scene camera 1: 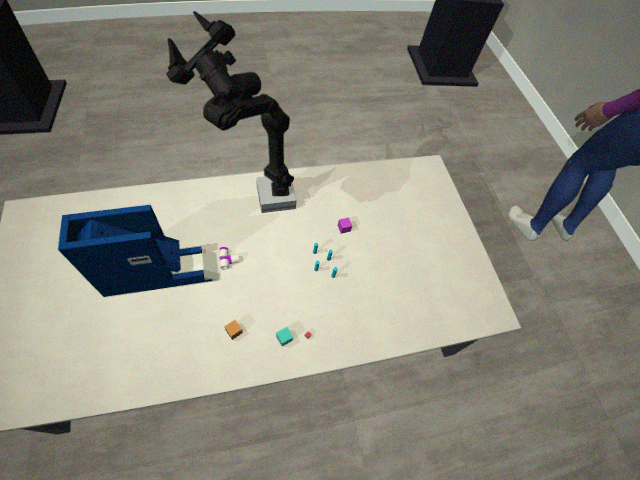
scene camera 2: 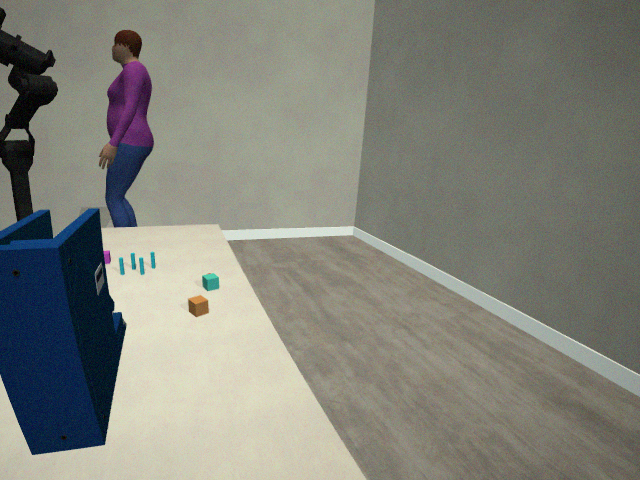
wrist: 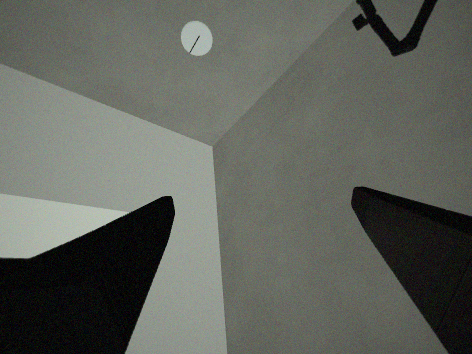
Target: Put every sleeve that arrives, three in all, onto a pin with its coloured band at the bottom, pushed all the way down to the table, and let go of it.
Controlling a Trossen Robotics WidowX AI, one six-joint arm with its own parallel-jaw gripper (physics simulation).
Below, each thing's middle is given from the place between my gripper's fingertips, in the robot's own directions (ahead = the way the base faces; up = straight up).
Scene:
Right now my hand is 300 mm short of the blue feeder [scene camera 2: 66, 353], 180 mm to the left of it and 550 mm above it.

